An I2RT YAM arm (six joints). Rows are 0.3 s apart.
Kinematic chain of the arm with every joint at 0, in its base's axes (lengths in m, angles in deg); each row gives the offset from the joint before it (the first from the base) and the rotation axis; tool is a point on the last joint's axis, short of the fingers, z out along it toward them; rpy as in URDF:
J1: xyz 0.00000 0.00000 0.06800 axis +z
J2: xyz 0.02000 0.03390 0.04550 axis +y
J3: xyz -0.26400 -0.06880 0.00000 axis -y
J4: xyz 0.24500 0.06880 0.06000 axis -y
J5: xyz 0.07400 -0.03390 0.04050 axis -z
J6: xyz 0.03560 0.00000 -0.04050 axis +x
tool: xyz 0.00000 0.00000 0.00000 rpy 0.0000 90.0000 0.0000
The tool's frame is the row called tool.
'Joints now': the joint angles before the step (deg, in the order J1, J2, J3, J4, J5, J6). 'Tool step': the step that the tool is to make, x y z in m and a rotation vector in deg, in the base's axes. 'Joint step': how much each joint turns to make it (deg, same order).
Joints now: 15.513, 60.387, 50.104, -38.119, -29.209, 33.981
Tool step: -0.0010, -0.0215, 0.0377, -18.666, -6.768, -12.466
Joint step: -2.179, -0.852, 8.962, -9.711, 21.627, -5.681
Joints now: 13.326, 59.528, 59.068, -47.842, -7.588, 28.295
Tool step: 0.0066, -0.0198, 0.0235, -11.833, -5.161, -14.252
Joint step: -2.845, 0.940, 5.133, -1.562, 17.025, -0.266
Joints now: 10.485, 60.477, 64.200, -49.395, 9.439, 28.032
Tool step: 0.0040, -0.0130, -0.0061, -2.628, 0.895, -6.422
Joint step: -3.020, 0.696, -0.759, 0.004, 4.125, 0.787
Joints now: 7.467, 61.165, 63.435, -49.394, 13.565, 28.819
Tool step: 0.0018, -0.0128, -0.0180, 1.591, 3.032, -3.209
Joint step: -3.833, 0.362, -3.109, 0.434, -1.820, 0.791
